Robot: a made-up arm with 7 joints. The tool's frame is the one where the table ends. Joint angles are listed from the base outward.
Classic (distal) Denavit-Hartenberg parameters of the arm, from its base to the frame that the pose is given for. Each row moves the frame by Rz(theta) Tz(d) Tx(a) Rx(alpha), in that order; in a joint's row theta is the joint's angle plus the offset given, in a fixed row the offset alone. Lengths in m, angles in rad.
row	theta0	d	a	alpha
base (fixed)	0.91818	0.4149	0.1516	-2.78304
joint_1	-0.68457	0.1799	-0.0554	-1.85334
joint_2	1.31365	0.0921	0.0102	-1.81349
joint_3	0	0.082	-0.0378	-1.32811
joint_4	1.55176	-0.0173	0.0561	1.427
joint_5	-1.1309	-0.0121	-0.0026	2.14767
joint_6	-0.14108	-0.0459	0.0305	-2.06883
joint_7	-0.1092	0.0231	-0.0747	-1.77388
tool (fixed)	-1.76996	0.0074	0	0
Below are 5 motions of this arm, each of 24 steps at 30 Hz.
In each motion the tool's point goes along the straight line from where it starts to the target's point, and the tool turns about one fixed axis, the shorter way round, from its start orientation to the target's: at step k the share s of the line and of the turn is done. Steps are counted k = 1, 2, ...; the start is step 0. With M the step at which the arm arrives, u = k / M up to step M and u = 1 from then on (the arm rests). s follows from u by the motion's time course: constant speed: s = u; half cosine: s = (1 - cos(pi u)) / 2; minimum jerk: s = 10 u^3 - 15 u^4 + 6 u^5.
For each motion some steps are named. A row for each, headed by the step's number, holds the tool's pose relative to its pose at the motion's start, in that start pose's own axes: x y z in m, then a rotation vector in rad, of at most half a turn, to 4 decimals.
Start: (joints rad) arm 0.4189 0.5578 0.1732 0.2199 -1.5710 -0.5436 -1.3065
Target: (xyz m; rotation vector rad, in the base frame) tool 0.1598 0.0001 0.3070 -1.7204 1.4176 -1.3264
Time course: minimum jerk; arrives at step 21
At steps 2, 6, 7, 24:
2: 0.0005 0.0003 -0.0002 0.0035 -0.0019 0.0037
6: 0.0104 0.0066 -0.0044 0.0689 -0.0365 0.0723
7: 0.0151 0.0096 -0.0064 0.0999 -0.0530 0.1049
24: 0.0717 0.0456 -0.0303 0.4762 -0.2525 0.4999

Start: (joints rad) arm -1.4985 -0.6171 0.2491 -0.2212 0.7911 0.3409 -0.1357
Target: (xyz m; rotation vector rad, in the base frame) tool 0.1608 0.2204 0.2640 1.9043 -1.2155 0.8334
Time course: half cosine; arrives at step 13
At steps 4, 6, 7, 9, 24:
4: -0.0107 0.0041 -0.0088 0.1302 0.1484 -0.0926
6: -0.0217 0.0084 -0.0178 0.2650 0.3022 -0.1885
7: -0.0277 0.0106 -0.0227 0.3377 0.3851 -0.2401
9: -0.0388 0.0149 -0.0318 0.4726 0.5388 -0.3361
24: -0.0494 0.0190 -0.0406 0.6027 0.6873 -0.4286

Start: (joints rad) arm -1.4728 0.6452 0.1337 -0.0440 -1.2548 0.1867 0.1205
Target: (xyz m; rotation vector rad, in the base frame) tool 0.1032 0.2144 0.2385 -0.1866 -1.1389 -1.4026
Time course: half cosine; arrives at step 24
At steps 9, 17, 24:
9: -0.0080 0.0025 -0.0176 0.0516 -0.1105 -0.1307
17: -0.0208 0.0064 -0.0458 0.1345 -0.2879 -0.3406
24: -0.0258 0.0079 -0.0569 0.1673 -0.3579 -0.4235

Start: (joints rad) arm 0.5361 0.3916 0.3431 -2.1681 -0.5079 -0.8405 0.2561
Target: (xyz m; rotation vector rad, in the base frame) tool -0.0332 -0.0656 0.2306 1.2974 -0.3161 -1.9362
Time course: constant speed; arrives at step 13
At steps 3, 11, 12, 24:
3: -0.0026 -0.0001 0.0073 -0.0275 -0.0067 -0.0976
11: -0.0094 -0.0005 0.0269 -0.1008 -0.0244 -0.3580
12: -0.0103 -0.0006 0.0293 -0.1100 -0.0266 -0.3906
24: -0.0111 -0.0006 0.0317 -0.1192 -0.0289 -0.4231

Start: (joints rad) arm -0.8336 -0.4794 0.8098 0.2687 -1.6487 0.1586 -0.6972
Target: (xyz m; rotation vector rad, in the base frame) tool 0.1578 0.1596 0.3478 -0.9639 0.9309 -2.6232
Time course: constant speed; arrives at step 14
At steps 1, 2, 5, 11, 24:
1: 0.0004 0.0081 0.0023 -0.0582 -0.0291 0.0239
2: 0.0008 0.0163 0.0046 -0.1164 -0.0582 0.0478
5: 0.0021 0.0407 0.0116 -0.2910 -0.1456 0.1196
11: 0.0046 0.0895 0.0255 -0.6402 -0.3203 0.2632
24: 0.0058 0.1139 0.0324 -0.8148 -0.4077 0.3349

